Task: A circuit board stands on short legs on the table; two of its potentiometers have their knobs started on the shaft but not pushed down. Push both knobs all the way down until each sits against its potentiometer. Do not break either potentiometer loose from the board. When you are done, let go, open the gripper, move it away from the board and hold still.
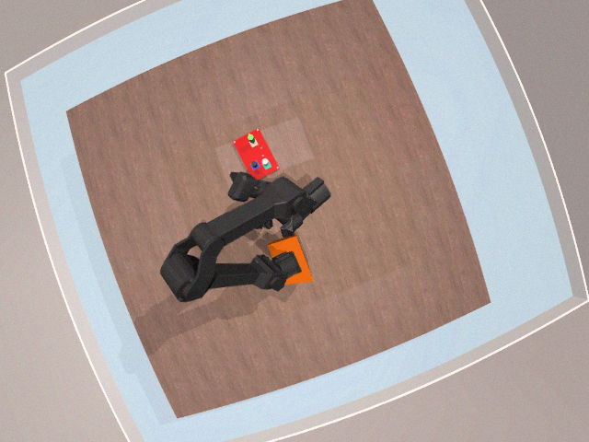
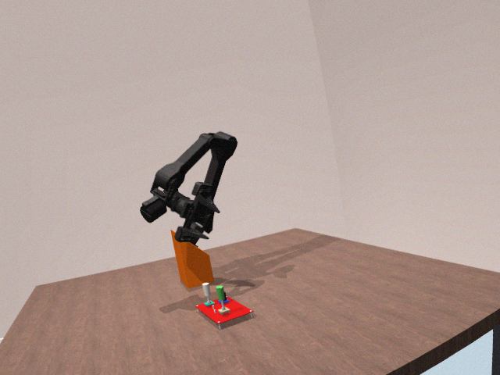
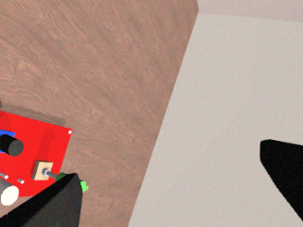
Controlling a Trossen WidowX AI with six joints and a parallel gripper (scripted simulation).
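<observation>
Right now the cream knob is 50 mm ahead of my gripper tip, 70 mm to the right of it and 160 mm below it. Round my gripper tip: green knob: 140 mm ahead, 60 mm to the right, 150 mm below.
</observation>
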